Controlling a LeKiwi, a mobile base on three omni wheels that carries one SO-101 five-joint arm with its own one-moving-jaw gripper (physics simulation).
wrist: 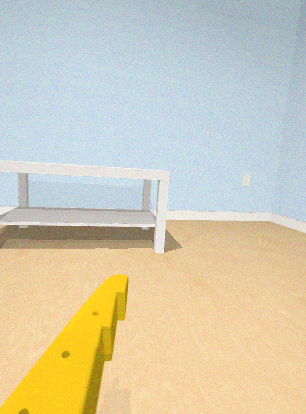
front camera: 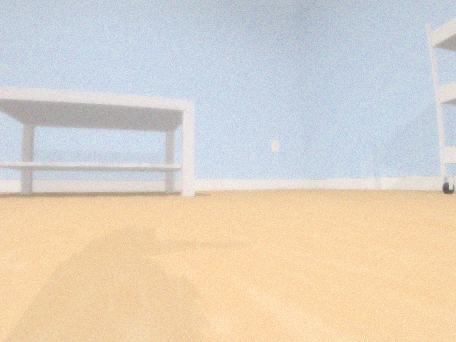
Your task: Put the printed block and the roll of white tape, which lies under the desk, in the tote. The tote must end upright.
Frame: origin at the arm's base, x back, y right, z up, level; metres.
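Seen in the pictures: hand, tool point: (wrist: pixel 127 291).
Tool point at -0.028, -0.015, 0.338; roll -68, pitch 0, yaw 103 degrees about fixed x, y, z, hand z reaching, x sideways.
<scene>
A point is followed by its place in that frame, as x, y, z.
My gripper shows in the wrist view as one notched yellow jaw at the lower left, pointing up and forward over the floor. The moving jaw is out of the picture, so the gripper is fully open, and no thing touches the visible jaw. The printed block, the roll of white tape, the desk and the tote do not show in either view.
A low white table (front camera: pixel 188 150) @(-1.231, -0.213, 0.122) (wrist: pixel 161 215) @(-1.230, -0.215, 0.122) with a lower shelf stands at the left, near the wall. Part of a white wheeled cart (front camera: pixel 436 100) @(-1.057, 0.886, 0.318) shows at the right edge of the front view. A wall outlet (front camera: pixel 275 145) @(-2.462, 0.384, 0.319) (wrist: pixel 246 180) @(-2.460, 0.381, 0.310) is right of the table.
</scene>
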